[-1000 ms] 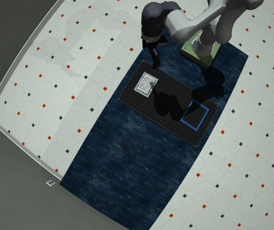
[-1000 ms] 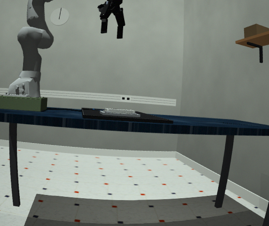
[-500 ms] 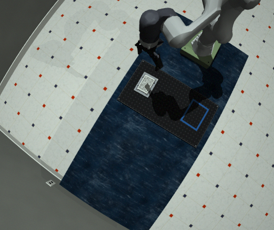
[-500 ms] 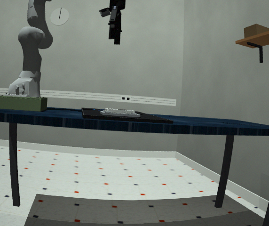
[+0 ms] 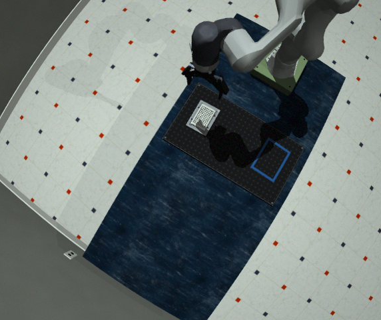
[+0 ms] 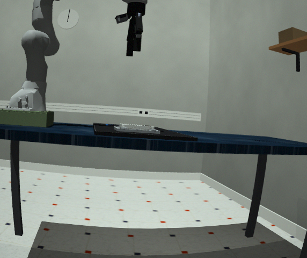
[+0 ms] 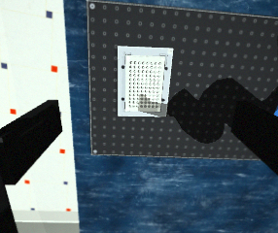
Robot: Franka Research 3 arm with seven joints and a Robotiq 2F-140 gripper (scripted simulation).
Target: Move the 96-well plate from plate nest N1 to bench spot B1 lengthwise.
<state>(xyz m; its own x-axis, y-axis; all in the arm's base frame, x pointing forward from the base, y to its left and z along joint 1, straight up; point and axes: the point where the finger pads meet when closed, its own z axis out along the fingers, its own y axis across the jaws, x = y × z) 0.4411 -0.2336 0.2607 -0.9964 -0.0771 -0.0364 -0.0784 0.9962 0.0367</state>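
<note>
My gripper is now 40 mm short of the white 96-well plate, 20 mm to the right of it and 300 mm above it. From my hand the other things lie so: plate nest N1: 40 mm ahead, 20 mm to the left, 310 mm below.
</note>
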